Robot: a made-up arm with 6 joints.
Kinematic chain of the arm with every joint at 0, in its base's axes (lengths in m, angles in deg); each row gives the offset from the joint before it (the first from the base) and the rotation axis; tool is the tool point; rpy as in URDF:
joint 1: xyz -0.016 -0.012 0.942 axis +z
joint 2: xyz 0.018 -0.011 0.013 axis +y
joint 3: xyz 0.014 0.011 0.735 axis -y
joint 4: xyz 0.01 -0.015 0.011 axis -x
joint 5: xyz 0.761 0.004 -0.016 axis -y
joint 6: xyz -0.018 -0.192 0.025 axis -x
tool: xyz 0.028 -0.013 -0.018 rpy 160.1 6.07 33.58
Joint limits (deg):
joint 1: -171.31..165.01
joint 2: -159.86..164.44
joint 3: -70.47..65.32
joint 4: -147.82..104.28
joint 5: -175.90..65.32
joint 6: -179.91..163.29
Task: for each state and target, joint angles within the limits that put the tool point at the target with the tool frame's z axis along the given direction. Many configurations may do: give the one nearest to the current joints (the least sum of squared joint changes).
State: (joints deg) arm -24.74 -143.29 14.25 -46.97 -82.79 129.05
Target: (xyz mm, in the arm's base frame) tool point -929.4 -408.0 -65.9 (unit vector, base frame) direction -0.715 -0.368 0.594
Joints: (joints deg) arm 19.21 -159.86 57.93 -60.03 -132.03 97.14
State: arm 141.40 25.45 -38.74 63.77 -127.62 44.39
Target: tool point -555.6 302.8 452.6 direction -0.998 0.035 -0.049
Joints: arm 156.41 65.47 -45.39 84.39 -159.17 38.30
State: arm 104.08 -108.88 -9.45 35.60 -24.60 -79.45
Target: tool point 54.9 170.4 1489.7 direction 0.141 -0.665 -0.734
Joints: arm 131.52 -67.61 -56.77 36.25 -75.61 -59.26
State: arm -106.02 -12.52 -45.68 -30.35 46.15 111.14
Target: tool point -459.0 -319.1 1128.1 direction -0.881 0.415 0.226
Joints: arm -121.63 -4.75 -49.73 -18.07 20.40 101.71
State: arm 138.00 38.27 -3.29 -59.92 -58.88 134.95
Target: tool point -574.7 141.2 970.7 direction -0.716 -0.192 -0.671
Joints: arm 164.97 8.86 -37.59 -81.85 -105.50 163.29
